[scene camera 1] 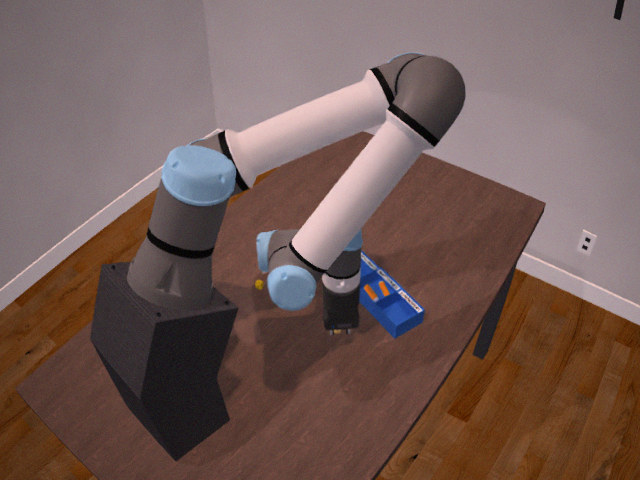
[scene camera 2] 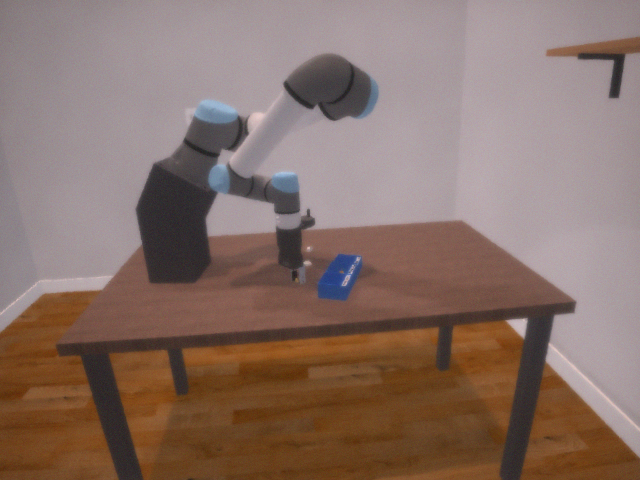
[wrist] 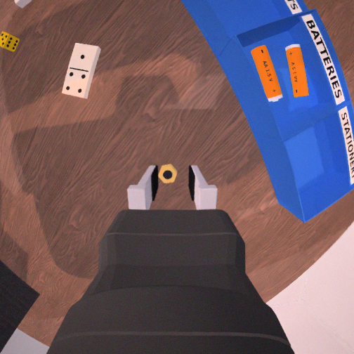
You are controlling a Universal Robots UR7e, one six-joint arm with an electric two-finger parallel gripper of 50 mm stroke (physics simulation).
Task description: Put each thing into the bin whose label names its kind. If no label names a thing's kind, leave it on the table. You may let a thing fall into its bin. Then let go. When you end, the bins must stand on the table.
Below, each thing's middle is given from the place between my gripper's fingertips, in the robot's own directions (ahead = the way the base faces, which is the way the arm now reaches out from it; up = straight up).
Right now the white domino (wrist: 84,57) is 14 cm to the left of my hand and 2 cm ahead of it. The rest, counted from my hand: blue three-part bin tray (scene camera 1: 398,312) 14 cm ahead, 2 cm above, 1 cm to the right.
